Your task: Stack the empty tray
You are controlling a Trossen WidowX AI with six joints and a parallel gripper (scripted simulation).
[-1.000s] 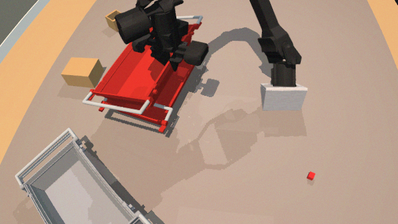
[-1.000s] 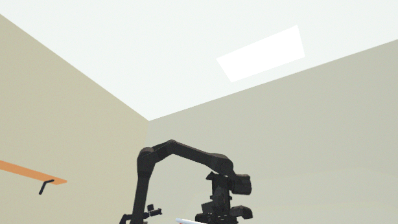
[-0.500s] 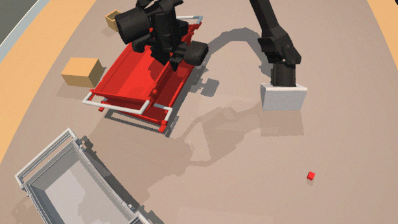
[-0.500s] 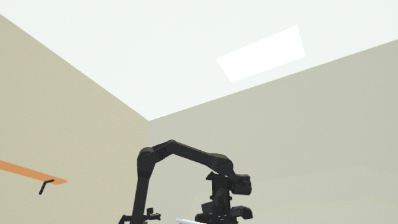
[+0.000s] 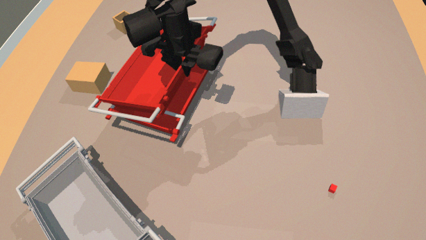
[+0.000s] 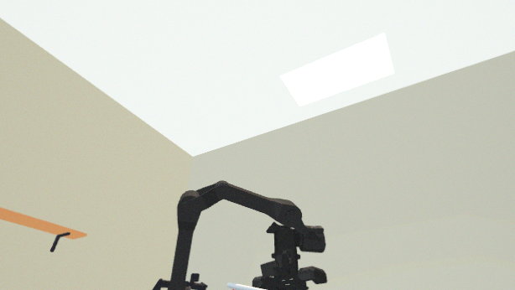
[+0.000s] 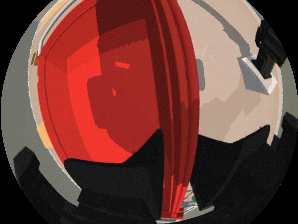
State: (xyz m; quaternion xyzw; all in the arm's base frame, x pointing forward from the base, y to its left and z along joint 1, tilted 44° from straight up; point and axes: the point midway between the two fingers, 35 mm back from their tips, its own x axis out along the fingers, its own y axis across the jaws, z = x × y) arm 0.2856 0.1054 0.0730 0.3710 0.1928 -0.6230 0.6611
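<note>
Now: gripper tip 80 mm short of the red tray, 20 mm to the left of it and 20 mm below it. The rest, counted from my gripper tip: small red cube: 380 mm behind, 220 mm to the left, 100 mm below.
</note>
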